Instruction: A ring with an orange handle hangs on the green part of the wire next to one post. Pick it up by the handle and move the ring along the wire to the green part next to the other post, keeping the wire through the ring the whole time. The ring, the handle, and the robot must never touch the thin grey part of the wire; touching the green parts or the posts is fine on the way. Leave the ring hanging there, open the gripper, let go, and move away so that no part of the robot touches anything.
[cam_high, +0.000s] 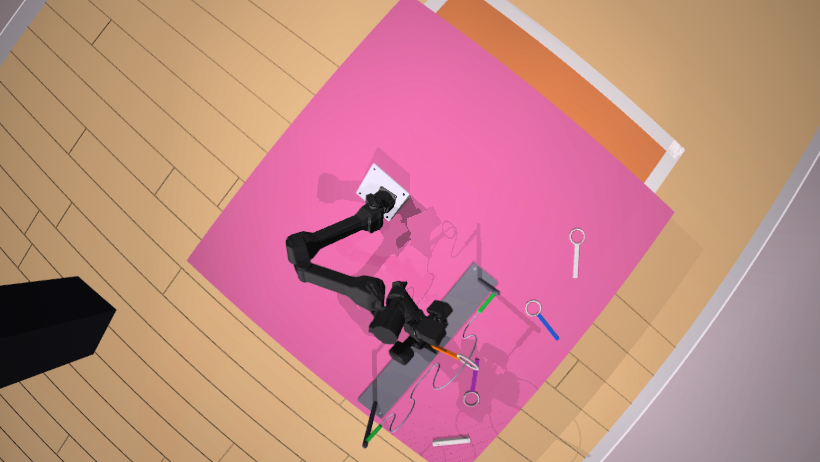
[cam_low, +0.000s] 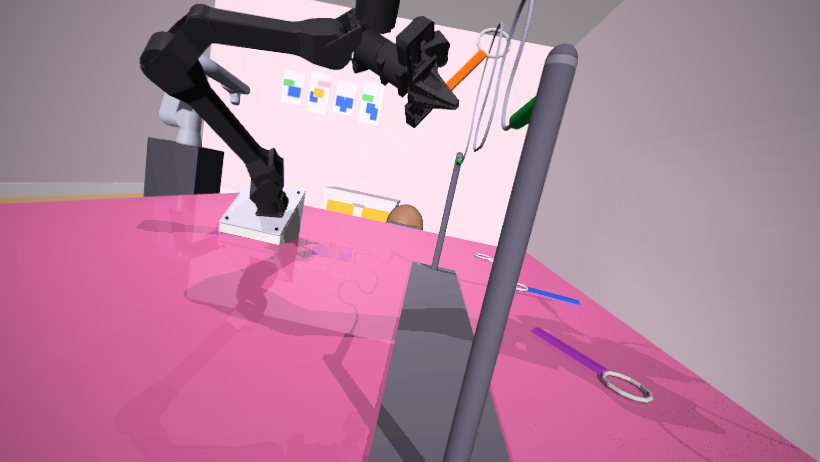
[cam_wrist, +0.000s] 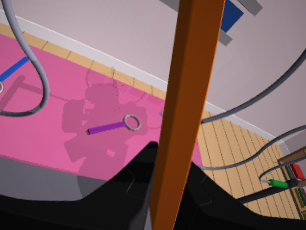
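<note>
My gripper tip is now 2 cm short of the orange-handled ring, 4 cm to the right of it and 9 cm below it. From my gripper tip the other things lie so: purple-handled ring (26 cm ahead, 12 cm to the right, 34 cm below); then white bar (31 cm ahead, 33 cm to the right, 33 cm below).
</note>
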